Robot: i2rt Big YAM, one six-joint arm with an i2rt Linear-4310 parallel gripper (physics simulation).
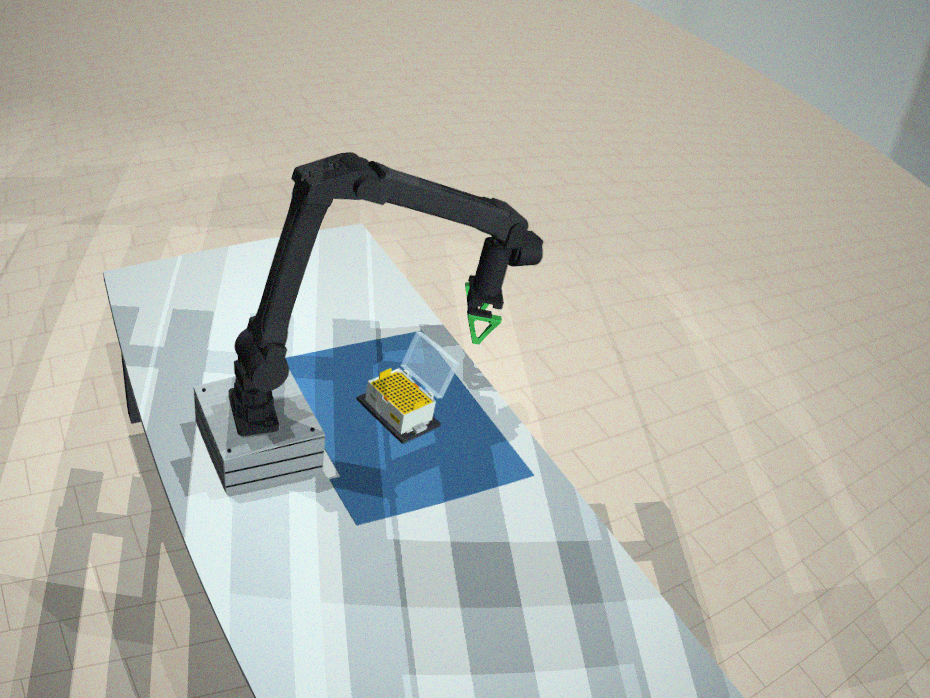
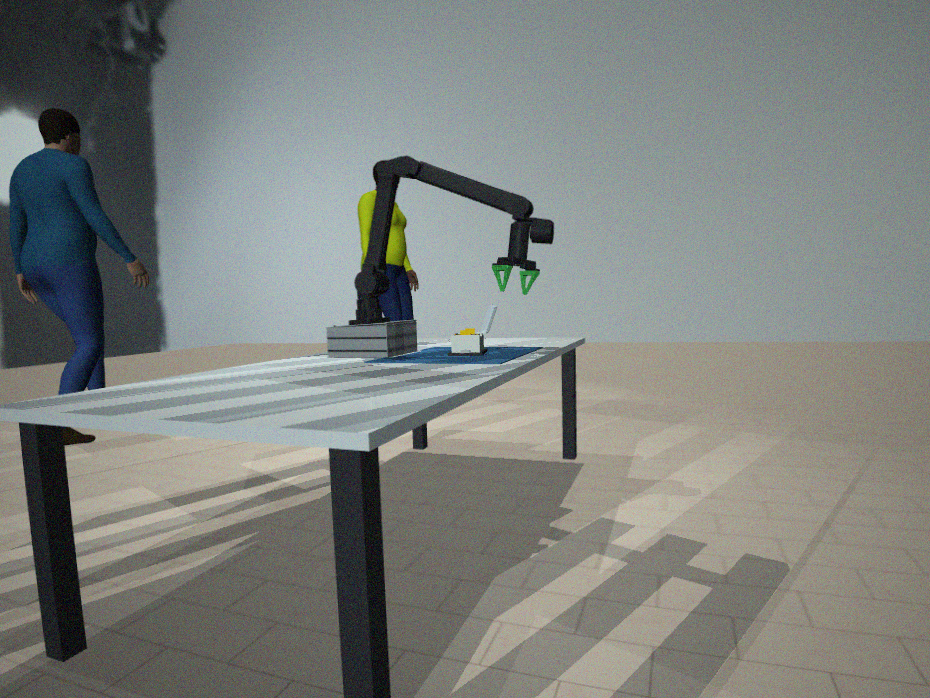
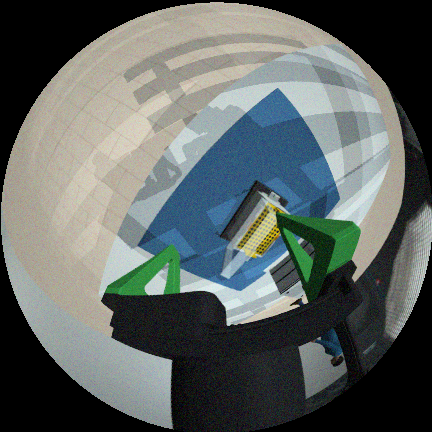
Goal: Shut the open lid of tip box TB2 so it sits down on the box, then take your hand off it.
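Pixels of known places: gripper, fingertip midpoint: (image 1: 474, 331) (image 2: 513, 293) (image 3: 223, 235); arm's base at its link origin: (image 1: 253, 412) (image 2: 369, 323).
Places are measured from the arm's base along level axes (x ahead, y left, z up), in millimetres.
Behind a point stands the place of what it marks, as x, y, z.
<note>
The tip box (image 1: 403, 399) (image 2: 467, 344) {360, 4, -66} (image 3: 259, 234) {419, 59, 45} is white with a yellow, hole-filled top and sits on a dark base plate (image 1: 406, 438) {323, -28, -90} (image 3: 241, 210) {377, 69, -90}. I cannot read its label. Its clear lid (image 1: 430, 365) {400, 83, 1} (image 2: 490, 320) {414, 55, 3} (image 3: 236, 265) {396, 113, 46} stands open, leaning back from the box on the side away from the arm's base. My gripper (image 1: 480, 319) {481, 79, 83} (image 2: 514, 291) {481, 79, 83} (image 3: 223, 235) {481, 79, 83} is open and empty, with green fingers pointing down. It hangs well above the box, out beyond the lid on the table's far-edge side, touching neither.
The box's plate lies on a blue mat (image 1: 480, 469) {446, -134, -98} (image 3: 200, 205) {443, 127, -98} on the pale table (image 1: 338, 623) {50, -453, -101} (image 2: 225, 432) {493, -970, -113}. The arm's grey base block (image 1: 274, 471) {23, -100, -66} (image 2: 357, 340) {27, -100, -49} (image 3: 285, 275) {105, 84, -41} stands beside the mat. A person in teal (image 2: 56, 210) and one in yellow (image 2: 396, 232) stand behind the table.
</note>
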